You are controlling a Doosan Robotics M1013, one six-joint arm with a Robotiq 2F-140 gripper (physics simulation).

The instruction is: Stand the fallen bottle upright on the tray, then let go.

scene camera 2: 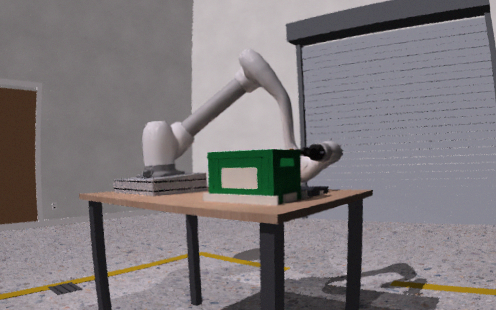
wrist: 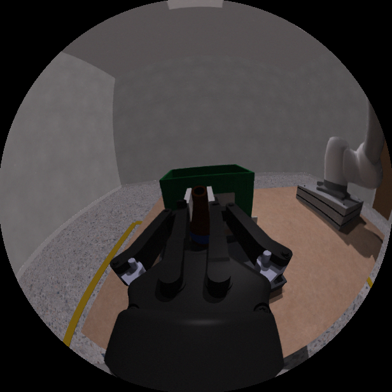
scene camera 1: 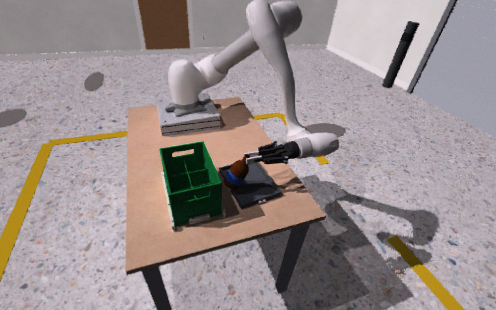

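Where they show: gripper, between the fingertips: (scene camera 1: pixel 245 158); arm's base, origin of its link: (scene camera 2: pixel 160 176) (scene camera 1: pixel 187 107).
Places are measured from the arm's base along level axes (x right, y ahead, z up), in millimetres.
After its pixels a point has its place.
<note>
The brown bottle with a blue band (scene camera 1: pixel 236 175) @(z 37, x -3, y 703 mm) (wrist: pixel 200 217) is tilted, its neck up toward the gripper and its base down toward the crate side. Its base is low at the left part of the dark tray (scene camera 1: pixel 259 193) @(z -73, x -101, y 743 mm) (scene camera 2: pixel 318 190) @(z -60, x -64, y 786 mm); whether it touches the tray I cannot tell. My gripper (scene camera 1: pixel 248 158) @(z 93, x -50, y 679 mm) (wrist: pixel 199 194) reaches in roughly level from the right and is shut on the bottle's neck, a finger on each side. In scene camera 2 the bottle's body and the fingertips are hidden behind the crate.
A green crate with dividers (scene camera 1: pixel 196 204) @(z 16, x 189, y 767 mm) (scene camera 2: pixel 286 180) @(z -5, x 195, y 766 mm) (wrist: pixel 172 189) stands close beside the tray, on the bottle's base side. The arm's base stands on a grey plinth (scene camera 1: pixel 190 123) @(z -16, x 29, y 158 mm) (scene camera 2: pixel 165 185) @(z -36, x 120, y 146 mm) (wrist: pixel 340 210) at the back of the wooden table (scene camera 1: pixel 150 247) @(z -78, x 376, y 810 mm) (scene camera 2: pixel 240 210) @(z -78, x 423, y 727 mm) (wrist: pixel 310 300).
</note>
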